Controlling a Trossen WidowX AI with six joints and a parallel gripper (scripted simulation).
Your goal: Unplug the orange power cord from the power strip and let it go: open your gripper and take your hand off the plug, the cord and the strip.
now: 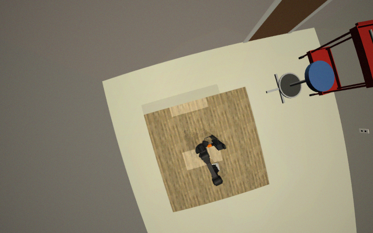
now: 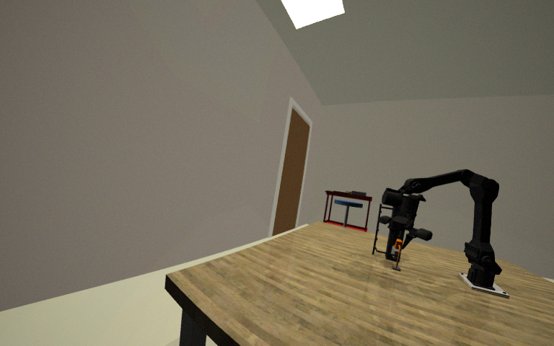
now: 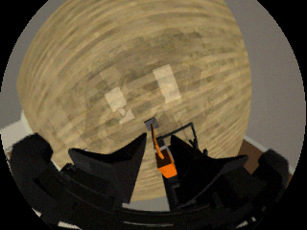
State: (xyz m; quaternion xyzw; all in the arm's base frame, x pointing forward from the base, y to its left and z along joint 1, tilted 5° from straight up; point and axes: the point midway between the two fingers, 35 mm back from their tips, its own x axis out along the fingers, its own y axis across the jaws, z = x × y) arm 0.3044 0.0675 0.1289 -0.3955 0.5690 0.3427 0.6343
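Now: the orange plug 90 mm to the right of my gripper tip and 10 mm above it.
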